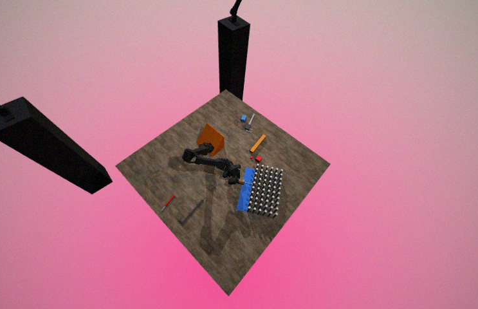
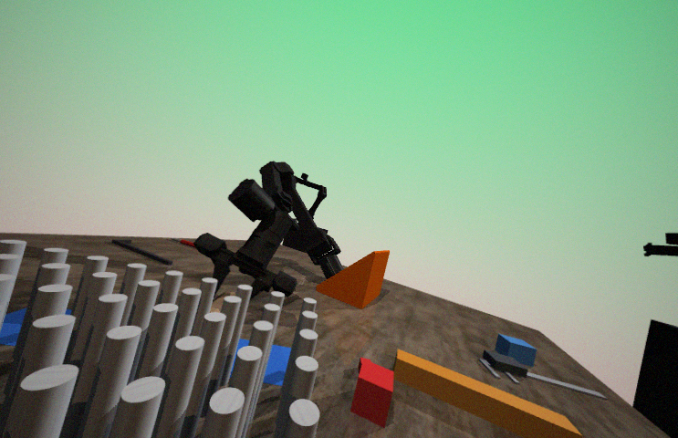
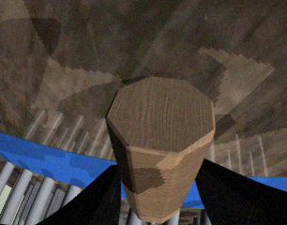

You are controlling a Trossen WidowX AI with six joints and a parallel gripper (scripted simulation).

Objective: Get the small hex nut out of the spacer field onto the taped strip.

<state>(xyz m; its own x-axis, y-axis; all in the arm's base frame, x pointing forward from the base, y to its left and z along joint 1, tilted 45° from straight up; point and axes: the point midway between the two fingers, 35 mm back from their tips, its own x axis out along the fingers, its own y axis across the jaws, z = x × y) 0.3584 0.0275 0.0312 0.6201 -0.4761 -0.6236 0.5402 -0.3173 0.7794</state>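
The blue taped strip lies 80 mm ahead of my gripper tip, 10 mm to the left of it and 20 mm below it. Round my gripper tip: red cube: 40 mm behind, 260 mm to the left; then red screwdriver: 200 mm behind, 550 mm to the right, 10 mm below; then orange bar: 160 mm behind, 370 mm to the left.
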